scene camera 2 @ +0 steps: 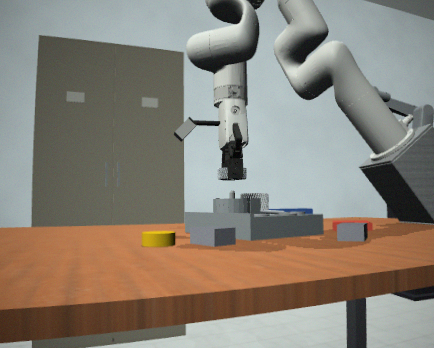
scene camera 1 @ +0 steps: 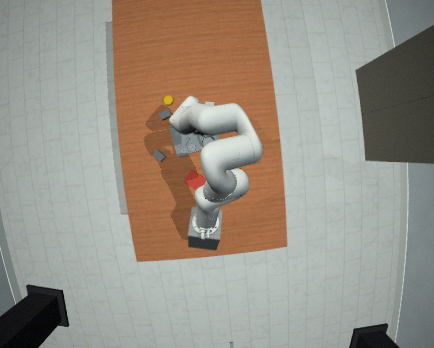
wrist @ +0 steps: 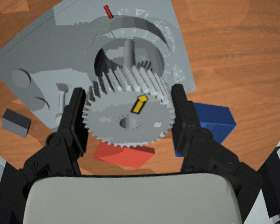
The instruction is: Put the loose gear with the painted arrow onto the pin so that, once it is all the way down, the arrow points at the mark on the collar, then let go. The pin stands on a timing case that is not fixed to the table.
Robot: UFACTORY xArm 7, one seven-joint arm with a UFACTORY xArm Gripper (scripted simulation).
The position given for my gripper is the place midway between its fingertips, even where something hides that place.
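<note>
My gripper (scene camera 2: 232, 179) is there in the scene, and the wrist view (wrist: 128, 99) has my gripper as well. There is a grey timing case (scene camera 2: 235, 212), which the wrist view (wrist: 52, 49) shows too, and a grey block (scene camera 2: 214, 236). I also see a grey gear (wrist: 128, 107), along with a red block (wrist: 132, 157) and a blue block (wrist: 216, 118).
</note>
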